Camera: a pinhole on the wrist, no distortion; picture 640 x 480 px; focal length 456.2 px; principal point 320.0 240.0 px. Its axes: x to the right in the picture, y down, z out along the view. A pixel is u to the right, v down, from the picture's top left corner.
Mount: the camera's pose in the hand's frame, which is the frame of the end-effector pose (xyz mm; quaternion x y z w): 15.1 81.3 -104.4 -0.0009 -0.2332 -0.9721 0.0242
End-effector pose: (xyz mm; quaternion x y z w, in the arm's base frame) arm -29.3 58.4 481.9 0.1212 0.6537 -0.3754 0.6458
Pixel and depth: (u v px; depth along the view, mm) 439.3 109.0 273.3
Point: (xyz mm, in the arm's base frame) 232.8 198.3 461.8
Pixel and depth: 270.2 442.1 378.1
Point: 262.4 -88.0 425.6
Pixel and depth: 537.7 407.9 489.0
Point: 398.2 -50.1 686.3
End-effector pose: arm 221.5 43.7 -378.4 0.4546 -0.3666 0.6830 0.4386
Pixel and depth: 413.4 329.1 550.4
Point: 157.4 -454.4 -355.2
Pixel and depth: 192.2 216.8 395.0
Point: 3.8 -235.6 -218.0
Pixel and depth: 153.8 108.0 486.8
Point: -142.5 -296.0 -168.6
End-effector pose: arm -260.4 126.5 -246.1 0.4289 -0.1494 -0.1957 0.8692
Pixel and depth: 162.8 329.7 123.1
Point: -191.7 154.1 -137.1
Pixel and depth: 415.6 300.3 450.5
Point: -422.0 67.5 121.1
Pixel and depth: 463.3 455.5 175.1
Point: -313.9 129.3 -128.8
